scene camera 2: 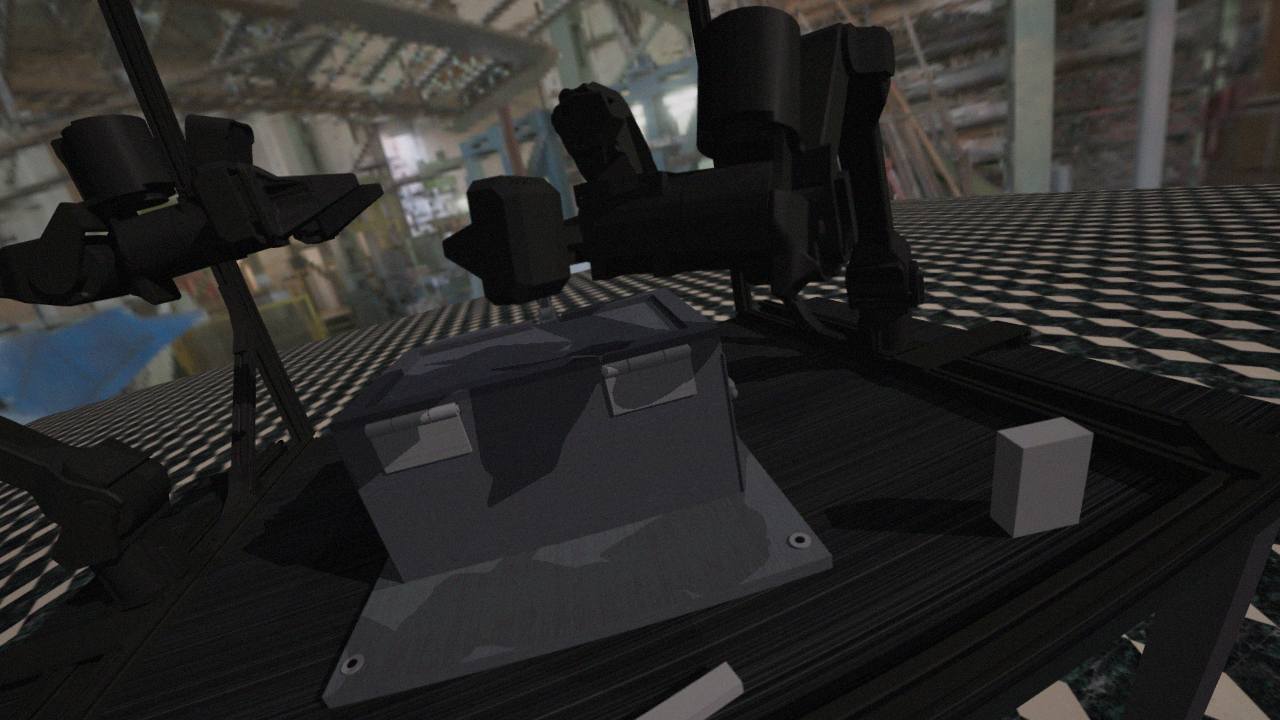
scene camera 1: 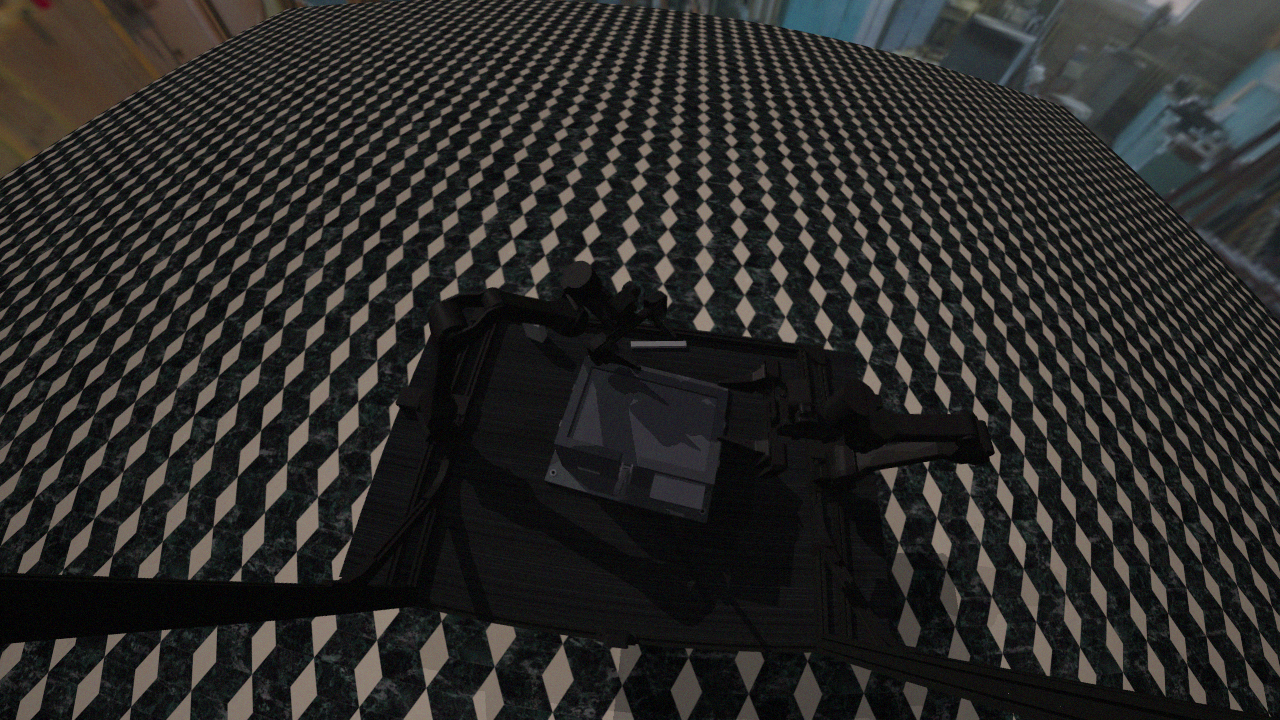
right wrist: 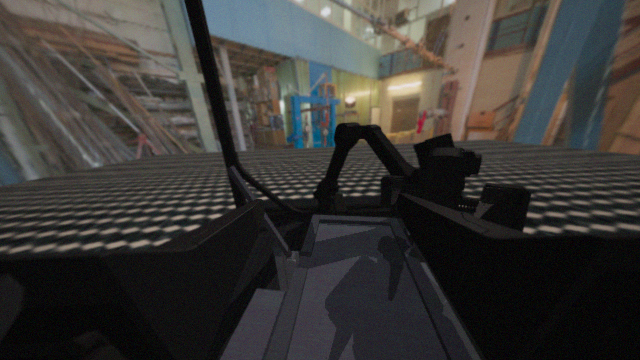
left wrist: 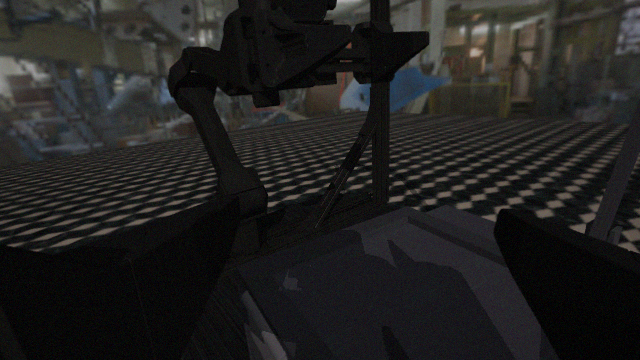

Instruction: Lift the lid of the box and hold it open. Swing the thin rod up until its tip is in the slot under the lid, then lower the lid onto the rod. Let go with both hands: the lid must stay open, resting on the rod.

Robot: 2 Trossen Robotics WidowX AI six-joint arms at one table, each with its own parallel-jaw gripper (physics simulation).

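Places are measured from the left arm's base along level axes (x left, y back, z up), in millimetres.
Where they show: left gripper, between the fingertips: (scene camera 1: 658,354) (left wrist: 366,214); right gripper, between the fingertips: (scene camera 2: 370,184) (scene camera 1: 717,409) (right wrist: 330,202) (left wrist: 393,35); left arm's base, origin of its link: (scene camera 2: 886,345) (scene camera 1: 444,432) (right wrist: 325,208); right arm's base, origin of its link: (scene camera 2: 156,583) (scene camera 1: 825,478) (left wrist: 245,247).
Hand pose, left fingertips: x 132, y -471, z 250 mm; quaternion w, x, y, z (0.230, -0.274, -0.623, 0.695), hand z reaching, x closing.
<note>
Each offset is from my left fingertips to the top centre of the thing. "spot": to the spot under its first point.
The grey box (scene camera 1: 637,436) (scene camera 2: 566,457) stands on its base plate @(spot: dz -258, dx +93, dy +1 mm) (scene camera 2: 602,600) on the dark table. Its lid @(dz -105, dx -89, dy +9 mm) (scene camera 1: 652,415) (scene camera 2: 516,350) (left wrist: 390,286) (right wrist: 354,271) lies shut. The thin rod (right wrist: 272,225) lies low along the box's side. My left gripper (scene camera 1: 610,337) (left wrist: 366,214) is open and empty over the lid's hinge-side edge. In scene camera 2 its body (scene camera 2: 509,239) hangs just above the lid and hides the fingers. My right gripper (scene camera 1: 767,415) (right wrist: 330,202) (scene camera 2: 319,200) is open and empty. Its fingers stand either side of the lid's other end.
A small white strip @(dz -260, dx +194, dy -13 mm) (scene camera 1: 659,345) (scene camera 2: 697,692) lies on the dark table behind the box. A thin black camera post (left wrist: 380,150) (right wrist: 211,89) stands at the table edge. Two hinges @(dz -118, dx +27, dy +87 mm) (scene camera 2: 647,382) sit on the box's back wall. Checkered floor lies all around.
</note>
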